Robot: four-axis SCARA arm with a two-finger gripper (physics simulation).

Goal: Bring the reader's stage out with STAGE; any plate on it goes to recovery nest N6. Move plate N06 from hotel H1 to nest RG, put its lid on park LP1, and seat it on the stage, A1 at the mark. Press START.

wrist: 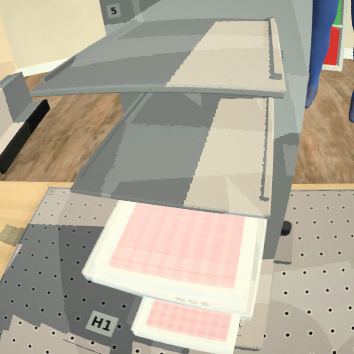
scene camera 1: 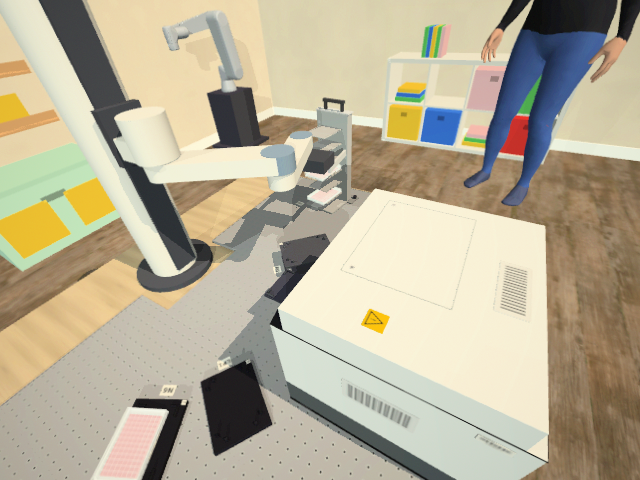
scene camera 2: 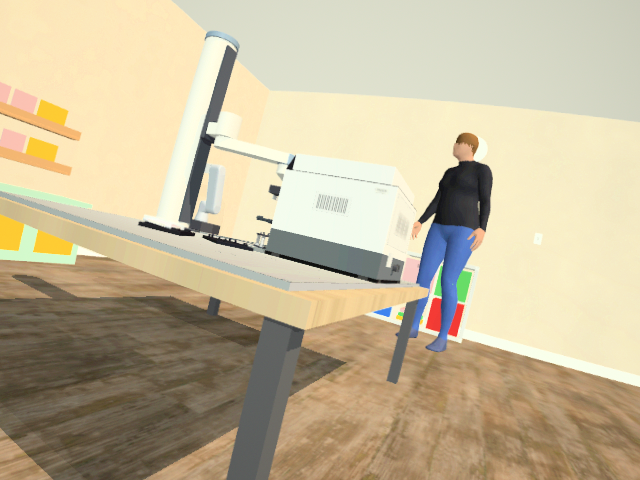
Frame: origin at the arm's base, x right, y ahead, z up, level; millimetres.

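Seen in the pictures: gripper, fingertip midpoint: (wrist: 208, 63) (scene camera 1: 323, 149); arm's base at its link origin: (scene camera 1: 177, 265).
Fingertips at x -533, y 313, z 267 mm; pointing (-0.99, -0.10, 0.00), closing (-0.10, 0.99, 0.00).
Observation:
Offsets run from my fingertips to a thing's top centre. "pt": to the spot under its first point.
Plate N06 {dy -12, dx -8, dz -75 mm} (wrist: 177, 250), clear-lidded with pink wells, lies on a shelf of hotel H1 (scene camera 1: 347, 155) (wrist: 295, 55), above another pink plate {dy -16, dx -17, dz -192 mm} (scene camera 1: 324, 195) (wrist: 187, 322). My gripper (scene camera 1: 319, 161) is open and empty at the hotel's shelves; one dark finger pad shows at the left edge of the wrist view, the other is out of view. The reader {dy +489, dx +523, dz +86 mm} (scene camera 1: 423, 258) (scene camera 2: 330, 206) is a large white box. A dark flat piece {pt dy +171, dx +527, dz -135 mm} (scene camera 1: 284, 286) shows beside it, partly hidden; I cannot tell if it is the stage. A pink plate {dy +79, dx +943, dz -220 mm} (scene camera 1: 131, 444) lies on nest N6 {dy +86, dx +931, dz -236 mm} (scene camera 1: 173, 439). The START button does not show.
Two empty shelves (wrist: 225, 55) (wrist: 230, 155) are above plate N06. A dark holder {dy +196, dx +781, dz -234 mm} (scene camera 1: 235, 408) stands between N6 and the reader. Another dark nest {dy +106, dx +323, dz -184 mm} (scene camera 1: 303, 246) lies behind the reader. A grey arm (scene camera 1: 224, 46) and a person (scene camera 1: 547, 77) (scene camera 2: 457, 206) stand beyond the table.

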